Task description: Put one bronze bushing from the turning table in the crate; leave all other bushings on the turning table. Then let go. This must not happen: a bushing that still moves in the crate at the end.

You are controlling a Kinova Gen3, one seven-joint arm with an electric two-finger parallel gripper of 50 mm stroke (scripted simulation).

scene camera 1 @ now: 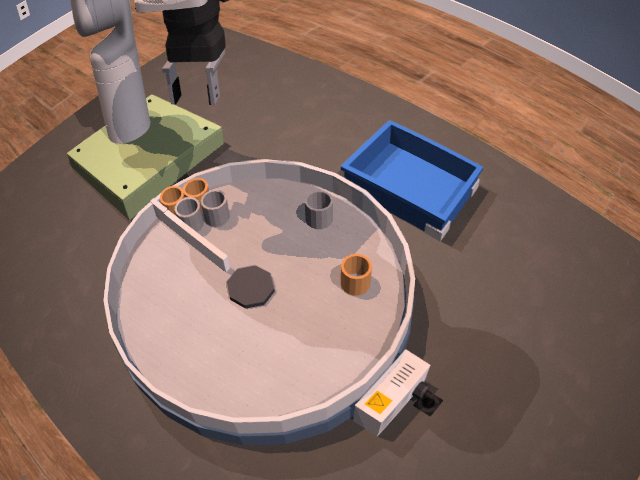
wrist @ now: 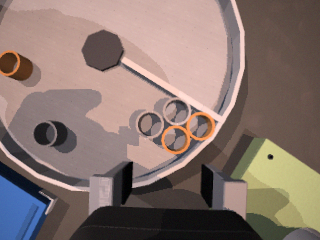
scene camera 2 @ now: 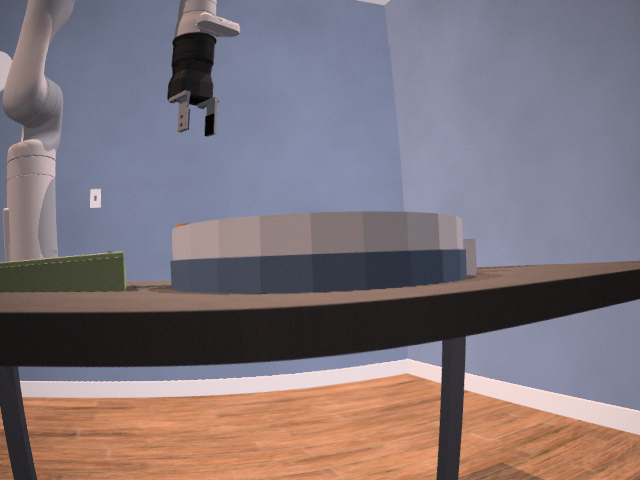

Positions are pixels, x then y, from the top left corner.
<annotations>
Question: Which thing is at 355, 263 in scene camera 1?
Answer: A bronze bushing.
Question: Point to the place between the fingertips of my gripper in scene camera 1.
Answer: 195, 100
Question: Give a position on a dark grey bushing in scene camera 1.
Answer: At 318, 204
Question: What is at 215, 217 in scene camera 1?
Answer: A dark grey bushing.
</annotations>
